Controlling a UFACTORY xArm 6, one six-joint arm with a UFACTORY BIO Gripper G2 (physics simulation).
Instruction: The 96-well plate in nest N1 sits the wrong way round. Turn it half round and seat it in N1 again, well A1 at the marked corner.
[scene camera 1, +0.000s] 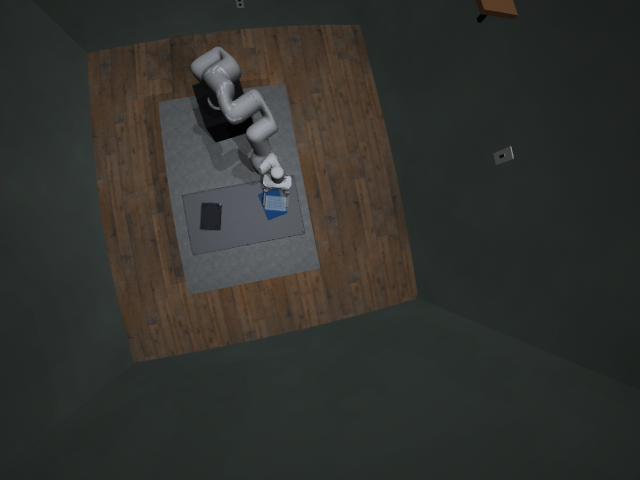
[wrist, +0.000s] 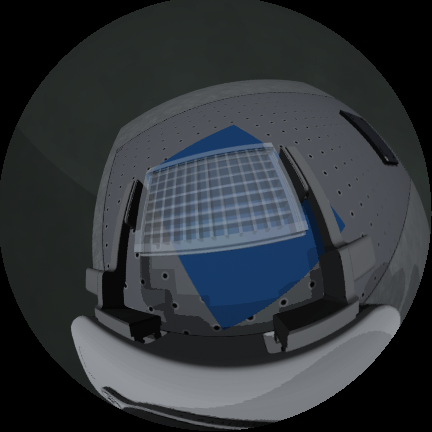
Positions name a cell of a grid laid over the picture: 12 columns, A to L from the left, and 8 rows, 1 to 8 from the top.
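Visible here: a clear 96-well plate (wrist: G4) and a blue rectangle (wrist: G6), along with my gripper (wrist: F4).
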